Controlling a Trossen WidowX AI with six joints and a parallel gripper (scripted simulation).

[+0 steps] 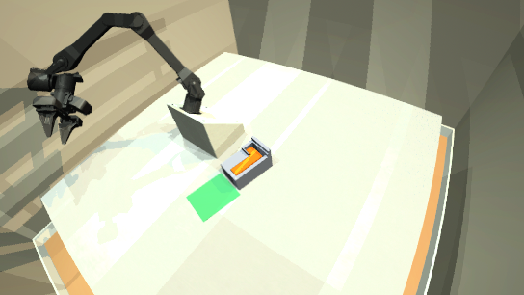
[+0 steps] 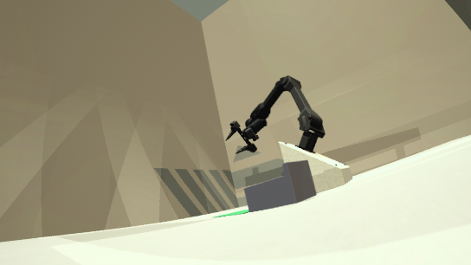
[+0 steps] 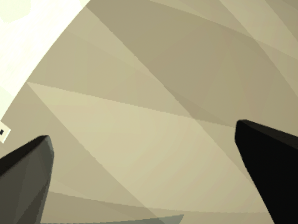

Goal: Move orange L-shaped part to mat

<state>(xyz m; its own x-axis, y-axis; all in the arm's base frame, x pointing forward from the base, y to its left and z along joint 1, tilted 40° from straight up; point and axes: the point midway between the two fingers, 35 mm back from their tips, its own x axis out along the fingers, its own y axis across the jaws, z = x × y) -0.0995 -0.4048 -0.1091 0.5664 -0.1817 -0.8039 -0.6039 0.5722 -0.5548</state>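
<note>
Now: the orange L-shaped part 35 cm ahead of my gripper tip, 41 cm to the left of it and 26 cm below it. The rest, counted from my gripper tip: green mat 32 cm ahead, 25 cm to the left, 33 cm below.
</note>
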